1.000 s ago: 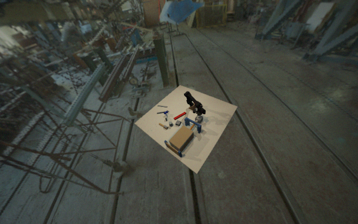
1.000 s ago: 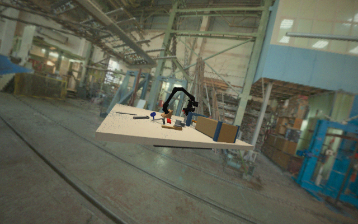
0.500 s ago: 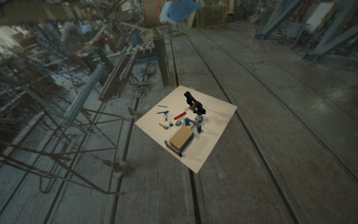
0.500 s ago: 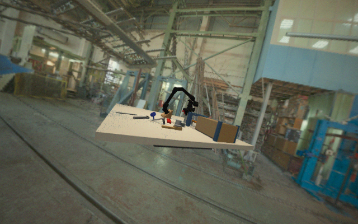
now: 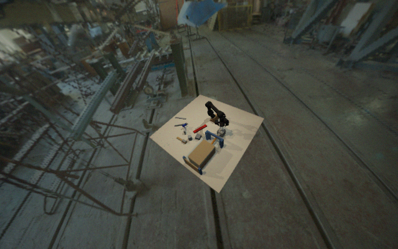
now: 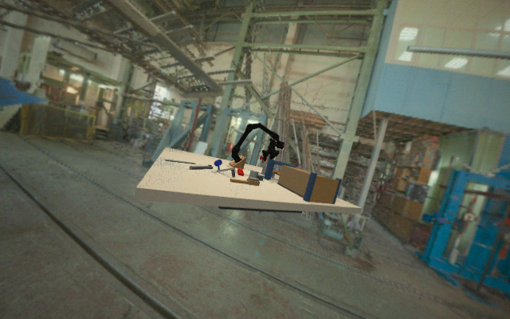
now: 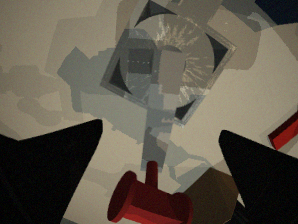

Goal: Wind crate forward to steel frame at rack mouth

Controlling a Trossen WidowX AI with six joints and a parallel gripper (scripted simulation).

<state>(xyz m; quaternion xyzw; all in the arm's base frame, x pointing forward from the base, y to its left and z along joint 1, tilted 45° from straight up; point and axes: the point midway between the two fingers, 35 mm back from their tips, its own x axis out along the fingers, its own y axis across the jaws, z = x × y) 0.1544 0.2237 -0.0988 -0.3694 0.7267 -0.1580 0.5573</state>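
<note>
Right now the red knob is 6 cm behind my gripper tip, 2 cm to the right of it and 1 cm above it. The rest, counted from my gripper tip: winch handle: 2 cm below, 2 cm behind, 1 cm to the right; blue steel frame: 20 cm ahead, 2 cm below, 1 cm to the left; grey winch: 9 cm below, 3 cm ahead, 1 cm to the left.
</note>
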